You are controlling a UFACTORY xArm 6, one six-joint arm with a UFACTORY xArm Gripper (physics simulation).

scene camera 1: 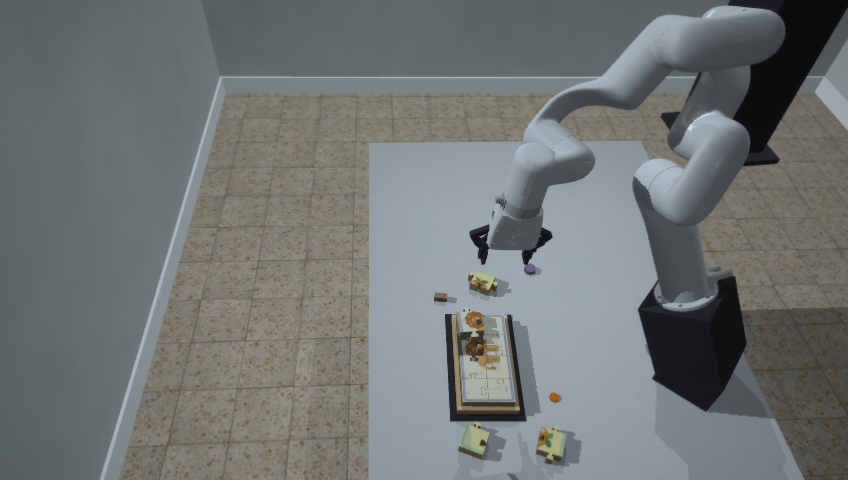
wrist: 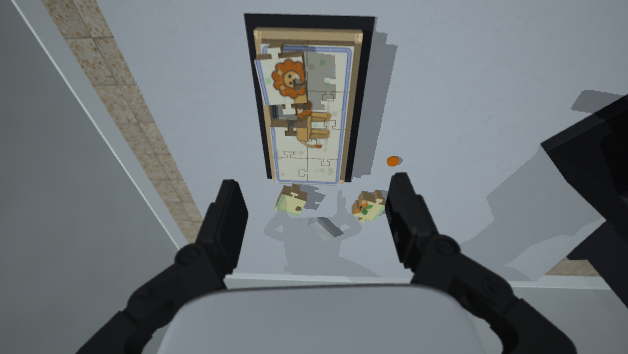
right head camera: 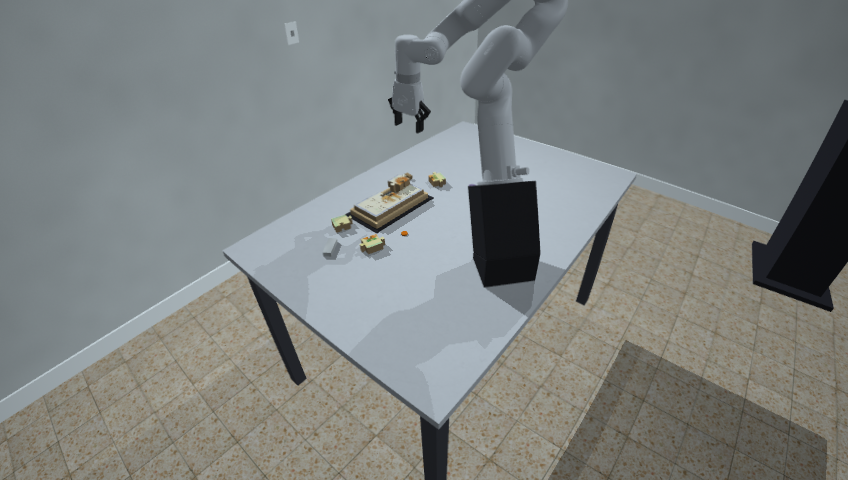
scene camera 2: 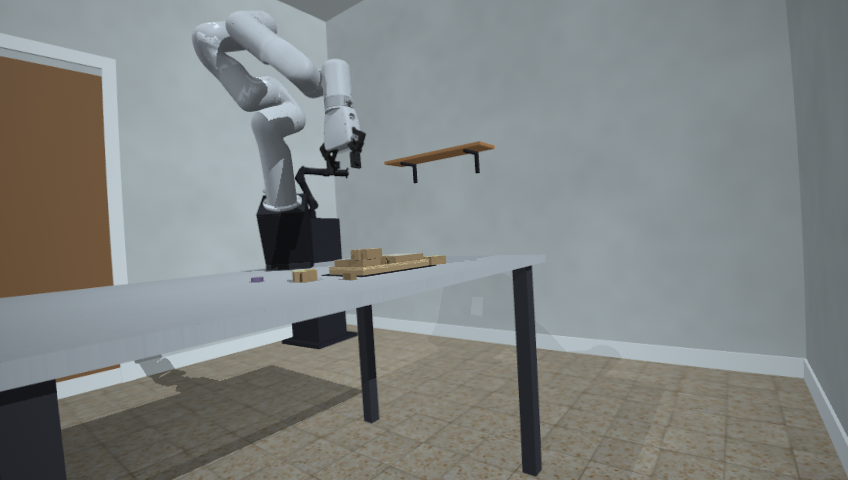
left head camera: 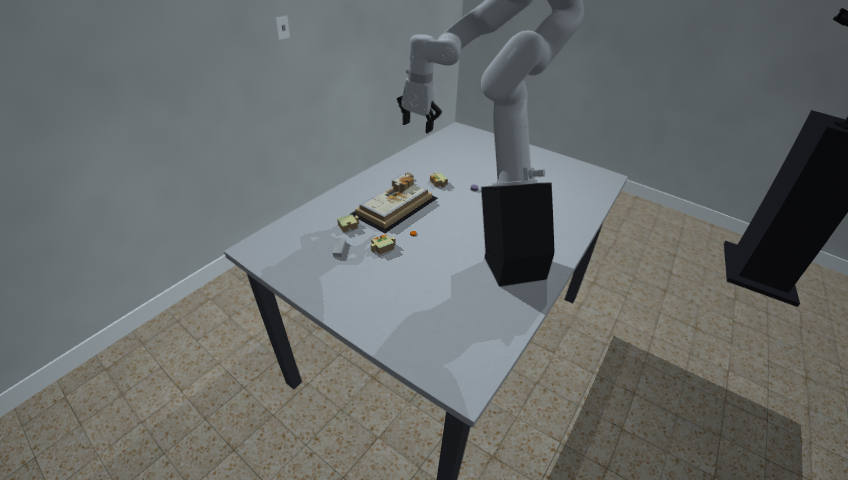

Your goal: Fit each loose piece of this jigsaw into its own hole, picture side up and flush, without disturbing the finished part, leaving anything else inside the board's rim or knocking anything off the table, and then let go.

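Frame: origin at the arm's base, x ahead, y left, z up, level; centimetres.
Seen in the pictures: gripper, fingertip midpoint: (scene camera 1: 503, 259) (wrist: 315, 193) (right head camera: 409, 128) (scene camera 2: 344, 171) (left head camera: 417, 127); arm's base, link origin: (scene camera 1: 685, 292) (right head camera: 500, 183) (scene camera 2: 282, 203) (left head camera: 514, 184).
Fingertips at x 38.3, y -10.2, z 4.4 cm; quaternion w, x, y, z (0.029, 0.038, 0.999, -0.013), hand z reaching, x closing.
Note:
Offsets run from my fingertips to a thing's middle. "spot": to the spot under its first point.
The jigsaw board (scene camera 1: 487, 411) (wrist: 307, 35) has a wooden rim on a black base. The lion-head piece {dx +5.2, dy +1.0, dz -21.9 cm} (left head camera: 402, 181) (scene camera 1: 474, 321) (wrist: 282, 80) lies picture side up at one end of the board, raised above the finished part and slightly turned, its outer edge over the rim. A dark opening {spot: dx +8.1, dy +7.2, dz -25.6 cm} (wrist: 276, 112) shows beside it, partly hidden by the piece. The finished part shows a lion's body and blue border. My gripper (left head camera: 417, 126) (right head camera: 408, 127) (scene camera 1: 504, 261) (scene camera 2: 345, 168) (wrist: 315, 193) is open and empty, high above the table.
Pale green pieces {dx -1.6, dy -14.1, dz -25.8 cm} (scene camera 1: 482, 281) {dx +9.2, dy +27.0, dz -25.8 cm} (scene camera 1: 476, 441) {dx -6.6, dy +30.1, dz -25.8 cm} (scene camera 1: 551, 444) lie around the board. A purple disc {dx -15.4, dy -17.4, dz -26.5 cm} (scene camera 1: 529, 268), an orange disc {dx -10.9, dy +19.4, dz -26.8 cm} (scene camera 1: 554, 396) (wrist: 393, 161), a small brown block {dx +9.9, dy -11.0, dz -26.3 cm} (scene camera 1: 440, 297) and a grey block {dx +4.1, dy +38.1, dz -26.3 cm} (left head camera: 340, 249) (wrist: 326, 228) also lie on the table. The arm's black base (scene camera 1: 696, 339) stands at one side.

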